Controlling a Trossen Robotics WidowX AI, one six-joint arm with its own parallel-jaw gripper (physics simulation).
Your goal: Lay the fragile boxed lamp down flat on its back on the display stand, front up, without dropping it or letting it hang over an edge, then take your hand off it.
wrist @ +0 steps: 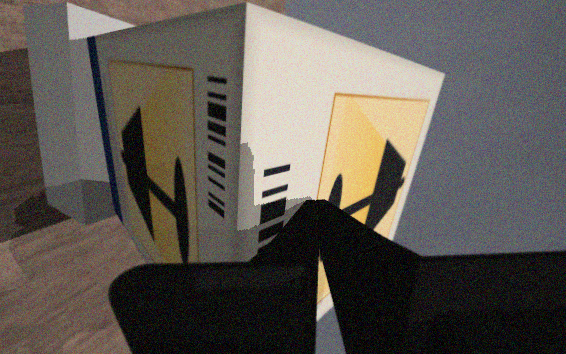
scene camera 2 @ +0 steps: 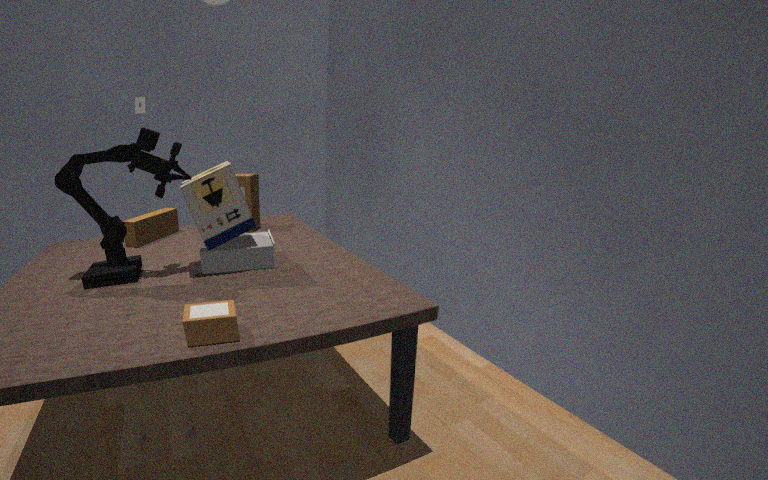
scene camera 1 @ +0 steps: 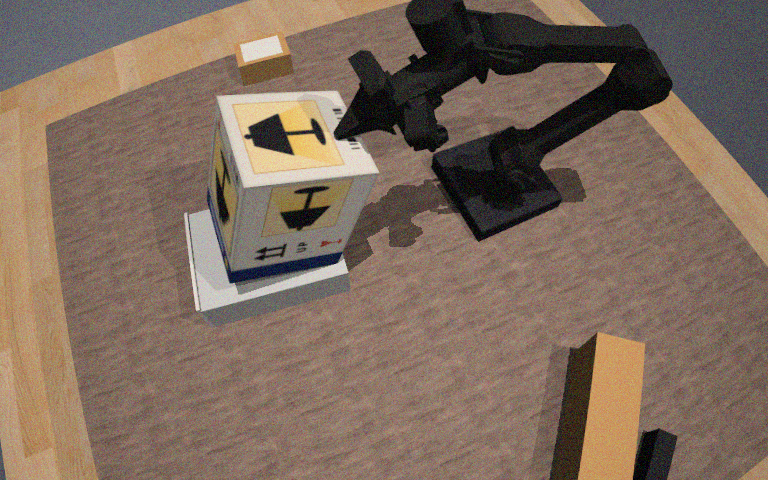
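Seen in the pictures: gripper, between the fingertips: (wrist: 315, 209) (scene camera 2: 191, 178) (scene camera 1: 335, 136); arm's base, origin of its link: (scene camera 2: 116, 262) (scene camera 1: 504, 191).
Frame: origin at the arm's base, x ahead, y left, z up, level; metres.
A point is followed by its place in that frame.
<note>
The boxed lamp (scene camera 1: 243, 226) @[z 0.230, x 0.455, y 0.068 m] (scene camera 2: 195, 212) @[z 0.164, x 0.321, y -0.103 m] (wrist: 285, 65) @[z 0.251, x 0.282, y 0.046 m] is a white box with yellow lamp pictures and a dark blue band at its bottom. It is tilted towards the arm, its lower bottom edge at the arm-side part of the display stand (scene camera 1: 277, 307) @[z -0.025, x 0.460, y 0.079 m] (scene camera 2: 237, 261) @[z -0.005, x 0.447, y -0.112 m] (wrist: 55, 120) @[z 0.002, x 0.326, y -0.011 m] and its far bottom edge raised. The stand is a low white-grey block with a thin lip along its far side. My gripper (scene camera 1: 337, 135) @[z 0.262, x 0.307, y -0.008 m] (scene camera 2: 189, 177) @[z 0.262, x 0.307, y -0.008 m] (wrist: 315, 209) @[z 0.262, x 0.307, y -0.008 m] is shut and empty. Its tips are at the box's upper face, beside the barcode, and appear to touch it. The box's underside is hidden.
A small wooden block with a white top (scene camera 1: 263, 63) @[z 0.015, x 0.361, y -0.482 m] (scene camera 2: 211, 331) @[z -0.007, x 0.357, y -0.570 m] lies near a table edge. A long wooden block (scene camera 1: 611, 407) @[z 0.073, x 0.042, y 0.432 m] and a dark object (scene camera 1: 656, 452) @[z 0.013, x -0.025, y 0.525 m] show at the lower right of scene camera 1. The arm's base (scene camera 1: 492, 192) @[z 0.028, x 0.036, y 0.011 m] (scene camera 2: 112, 272) @[z 0.005, x 0.019, y -0.126 m] stands beside the stand.
</note>
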